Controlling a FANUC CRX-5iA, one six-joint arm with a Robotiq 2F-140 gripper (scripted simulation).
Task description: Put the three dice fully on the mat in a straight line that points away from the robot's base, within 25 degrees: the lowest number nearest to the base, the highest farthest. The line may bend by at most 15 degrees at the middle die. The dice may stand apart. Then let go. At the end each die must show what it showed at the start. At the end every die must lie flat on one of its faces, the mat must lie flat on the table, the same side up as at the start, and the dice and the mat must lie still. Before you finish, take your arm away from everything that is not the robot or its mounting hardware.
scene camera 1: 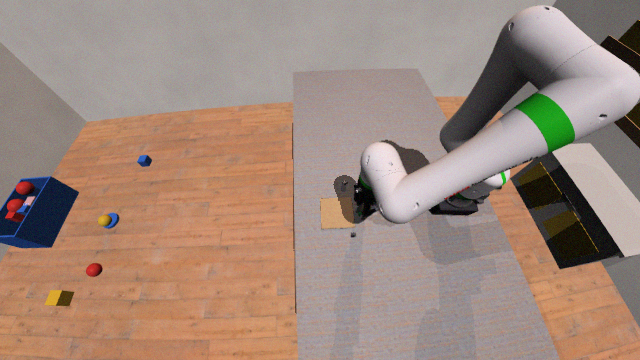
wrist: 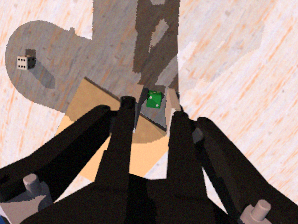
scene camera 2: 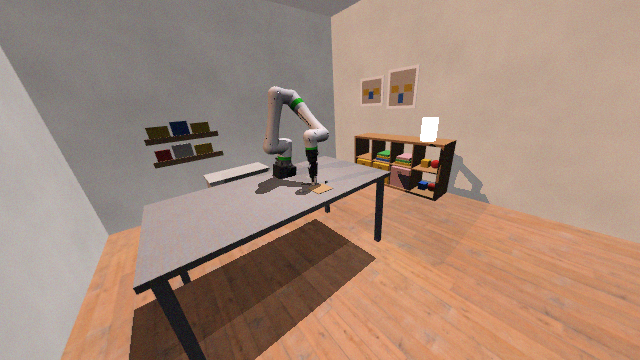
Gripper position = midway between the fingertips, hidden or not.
Observation:
In view: my gripper [wrist: 154, 97] and a tan mat [scene camera 1: 335, 212].
The tan mat is seen too in the wrist view [wrist: 149, 142].

